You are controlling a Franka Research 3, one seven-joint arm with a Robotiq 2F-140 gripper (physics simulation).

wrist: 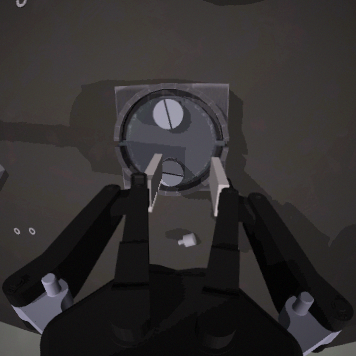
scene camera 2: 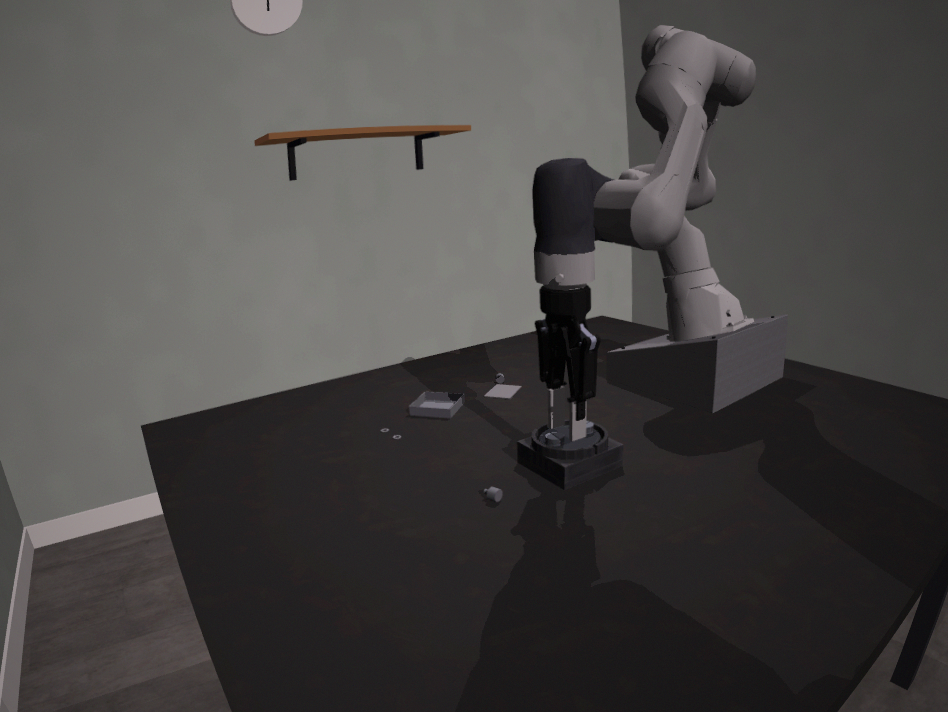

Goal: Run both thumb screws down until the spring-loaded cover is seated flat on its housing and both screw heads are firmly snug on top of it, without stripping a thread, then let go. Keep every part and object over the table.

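Observation:
The square dark housing point(scene camera 2: 541, 462) point(wrist: 122, 95) stands on the table, with the round blue-grey cover point(wrist: 200, 135) inside its raised ring. One screw head point(wrist: 168, 114), at the top of the cover in the wrist view, is bright, slotted and casts an offset shadow. The other screw head point(scene camera 2: 553, 439) point(wrist: 173, 173) is darker and looks lower. My gripper point(scene camera 2: 564, 430) point(wrist: 185, 167) is partly open and empty, pointing down over the cover. Its fingertips stand either side of the darker head, the left one close to and partly overlapping it in the wrist view, the right one farther off. Contact cannot be told.
A loose thumb screw point(scene camera 2: 494, 495) point(wrist: 188, 240) lies on the table near the housing. Two small washers point(scene camera 2: 384, 429) point(scene camera 2: 396, 436) point(wrist: 17, 231) point(wrist: 32, 231) lie farther left. A shallow grey tray point(scene camera 2: 432, 411), a pale square card point(scene camera 2: 503, 391) and a small round part point(scene camera 2: 499, 378) lie behind.

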